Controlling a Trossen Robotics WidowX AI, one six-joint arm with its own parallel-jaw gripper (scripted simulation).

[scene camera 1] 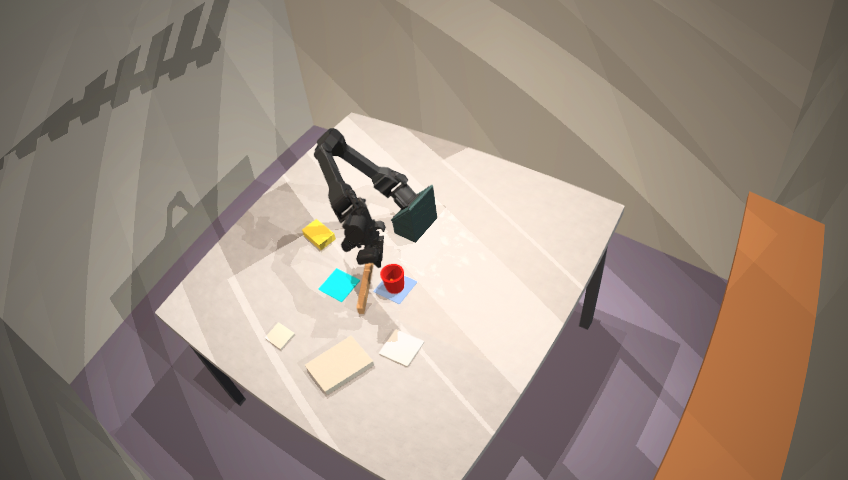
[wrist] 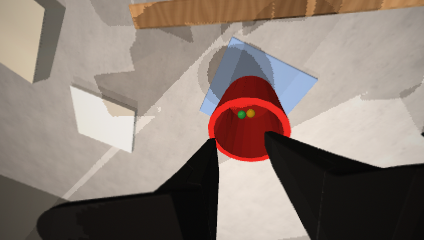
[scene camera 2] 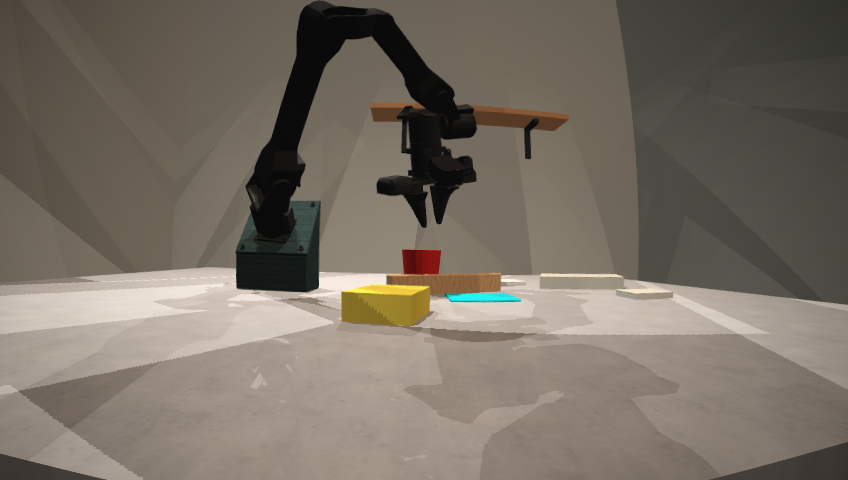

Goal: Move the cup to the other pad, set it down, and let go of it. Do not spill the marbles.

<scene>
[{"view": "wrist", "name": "my gripper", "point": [240,141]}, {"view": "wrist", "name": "red cup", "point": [242,139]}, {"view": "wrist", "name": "light blue pad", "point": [290,84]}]
</scene>
